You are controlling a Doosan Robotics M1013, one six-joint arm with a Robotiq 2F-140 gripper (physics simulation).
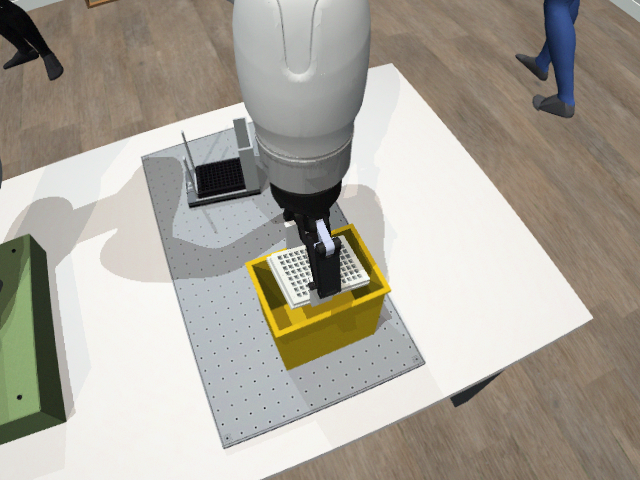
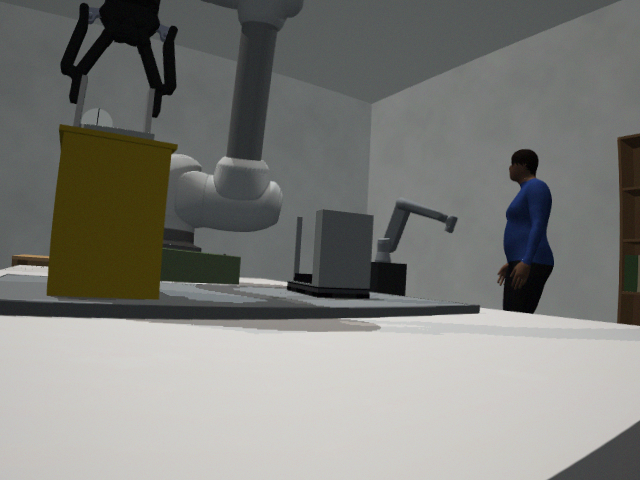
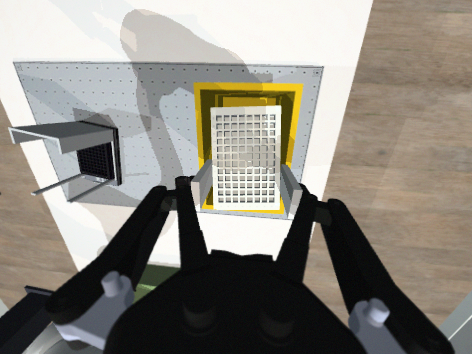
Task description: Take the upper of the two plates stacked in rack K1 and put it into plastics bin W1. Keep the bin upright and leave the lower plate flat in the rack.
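Frame: origin at the arm's base, x ahead, y left, z up, level; centimetres.
Seen in the pictures: gripper, fingertip midpoint: (image 1: 308,273) (image 3: 246,173); arm's base, origin of the base link: (image 2: 165,249).
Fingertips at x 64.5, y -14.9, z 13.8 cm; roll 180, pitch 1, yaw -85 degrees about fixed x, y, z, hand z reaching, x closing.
Note:
Pixels of each thing's middle, then the offset from my fingertips to it. Level surfaces: height alone.
- upper plate, body centre: (image 3: 245,159) (image 2: 113,133) (image 1: 319,269) dz -0.2, dx +1.7, dy +0.3 cm
- yellow bin W1, body centre: (image 2: 105,220) (image 1: 317,302) (image 3: 246,143) dz -11.6, dx +1.4, dy +0.6 cm
- Rack K1, body centre: (image 2: 327,255) (image 1: 217,163) (image 3: 78,162) dz -13.4, dx -8.9, dy +38.2 cm
- black lower plate, body centre: (image 1: 225,176) (image 3: 94,153) dz -17.9, dx -7.9, dy +38.1 cm
- white table, its level: dz -21.8 cm
My gripper (image 1: 309,260) (image 2: 114,124) (image 3: 246,173) is shut on the upper plate (image 1: 294,279) (image 2: 118,131) (image 3: 246,157), a white gridded plate held by its two long sides. The plate is about level, over the mouth of yellow bin W1 (image 1: 330,335) (image 2: 108,217) (image 3: 197,115), at about rim height or slightly above. The bin stands upright. Rack K1 (image 1: 250,165) (image 2: 343,250) (image 3: 87,137), with a grey wall and thin posts, holds the black lower plate (image 1: 219,178) (image 3: 96,159), which lies flat. Much of the bin's inside is hidden by the white plate.
Bin and rack stand apart on a perforated grey board (image 1: 232,392) (image 2: 258,311) (image 3: 50,80) on the white table (image 1: 491,289) (image 2: 310,403). A green block (image 1: 20,330) (image 2: 201,267) is on the table. A person in blue (image 1: 560,56) (image 2: 528,222) stands beyond the table.

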